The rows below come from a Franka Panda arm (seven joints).
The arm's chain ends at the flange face. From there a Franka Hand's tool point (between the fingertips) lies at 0.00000 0.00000 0.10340 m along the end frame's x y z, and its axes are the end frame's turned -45 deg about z.
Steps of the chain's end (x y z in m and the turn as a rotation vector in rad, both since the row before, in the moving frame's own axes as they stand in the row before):
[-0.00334, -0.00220, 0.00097, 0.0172, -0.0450, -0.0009]
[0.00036, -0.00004, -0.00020, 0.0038, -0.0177, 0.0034]
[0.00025, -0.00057, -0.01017, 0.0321, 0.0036, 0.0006]
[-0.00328, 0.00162, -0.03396, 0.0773, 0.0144, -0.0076]
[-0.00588, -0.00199, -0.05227, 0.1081, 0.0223, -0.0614]
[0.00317, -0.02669, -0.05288, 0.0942, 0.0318, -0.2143]
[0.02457, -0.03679, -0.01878, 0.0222, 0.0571, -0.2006]
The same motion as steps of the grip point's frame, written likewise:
[-0.00284, -0.00846, 0.00085, 0.0440, -0.0197, -0.0009]
[-0.00073, -0.00135, -0.00022, 0.0152, -0.0098, 0.0034]
[0.00319, -0.00231, -0.01022, 0.0202, 0.0252, 0.0006]
[0.00322, -0.00579, -0.03428, 0.0445, 0.0648, -0.0076]
[0.00657, -0.01211, -0.05290, 0.0607, 0.0922, -0.0614]
[0.02975, -0.02213, -0.05339, 0.0441, 0.0891, -0.2143]
[0.04940, -0.00669, -0.01897, -0.0247, 0.0561, -0.2006]

